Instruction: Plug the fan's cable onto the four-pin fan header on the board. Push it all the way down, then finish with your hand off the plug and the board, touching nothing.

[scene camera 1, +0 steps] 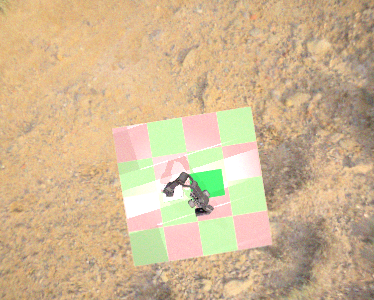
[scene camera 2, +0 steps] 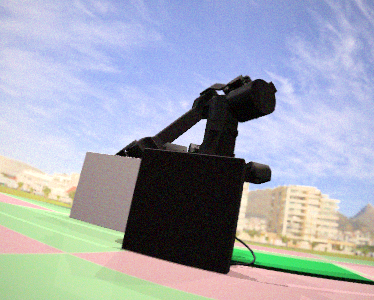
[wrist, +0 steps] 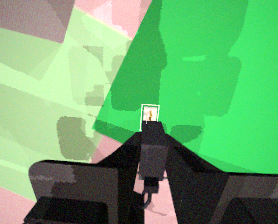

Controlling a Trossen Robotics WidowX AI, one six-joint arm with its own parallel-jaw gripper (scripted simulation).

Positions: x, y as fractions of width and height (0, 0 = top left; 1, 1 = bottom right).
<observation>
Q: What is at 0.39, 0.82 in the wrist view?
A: My gripper.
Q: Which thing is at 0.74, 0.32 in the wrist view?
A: A green board.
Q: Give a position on a black box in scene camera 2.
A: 0.50, 0.69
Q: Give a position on a fan plug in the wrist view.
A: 0.56, 0.67
</observation>
